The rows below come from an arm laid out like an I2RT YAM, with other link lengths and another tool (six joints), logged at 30 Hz.
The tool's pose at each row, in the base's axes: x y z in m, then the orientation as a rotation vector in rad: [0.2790 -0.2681 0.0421 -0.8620 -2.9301 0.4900]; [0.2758 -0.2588 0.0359 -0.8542 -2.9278 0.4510]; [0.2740 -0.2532 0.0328 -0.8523 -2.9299 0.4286]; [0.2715 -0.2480 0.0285 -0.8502 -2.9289 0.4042]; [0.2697 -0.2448 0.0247 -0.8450 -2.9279 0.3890]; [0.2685 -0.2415 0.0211 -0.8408 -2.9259 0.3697]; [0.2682 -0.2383 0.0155 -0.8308 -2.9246 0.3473]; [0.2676 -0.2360 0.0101 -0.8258 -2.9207 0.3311]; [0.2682 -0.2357 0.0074 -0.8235 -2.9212 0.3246]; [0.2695 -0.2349 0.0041 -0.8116 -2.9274 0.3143]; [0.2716 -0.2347 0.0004 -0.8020 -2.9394 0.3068]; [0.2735 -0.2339 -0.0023 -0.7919 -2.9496 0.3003]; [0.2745 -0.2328 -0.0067 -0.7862 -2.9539 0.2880]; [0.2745 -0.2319 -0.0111 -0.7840 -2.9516 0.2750]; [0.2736 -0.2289 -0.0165 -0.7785 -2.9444 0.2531]
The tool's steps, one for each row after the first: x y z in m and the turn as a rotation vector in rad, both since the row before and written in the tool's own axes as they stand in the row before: [0.0079 0.0077 0.0036 -0.0208 0.0159 -0.0066]; [0.0046 0.0045 0.0017 -0.0135 0.0054 -0.0022]; [0.0050 0.0041 0.0032 -0.0136 0.0087 -0.0023]; [0.0033 0.0027 0.0032 -0.0080 0.0064 -0.0039]; [0.0028 0.0030 0.0029 -0.0103 0.0082 -0.0034]; [0.0019 0.0039 0.0048 -0.0118 0.0094 -0.0073]; [0.0016 0.0029 0.0049 -0.0079 0.0090 -0.0036]; [-0.0004 0.0012 0.0025 -0.0038 0.0018 -0.0018]; [-0.0008 0.0021 0.0029 -0.0070 -0.0007 -0.0087]; [-0.0018 0.0020 0.0033 -0.0073 -0.0073 -0.0075]; [-0.0013 0.0022 0.0023 -0.0061 -0.0059 -0.0076]; [-0.0004 0.0023 0.0040 -0.0082 0.0002 -0.0044]; [0.0004 0.0016 0.0042 -0.0070 0.0058 -0.0017]; [0.0021 0.0032 0.0049 -0.0107 0.0131 -0.0037]
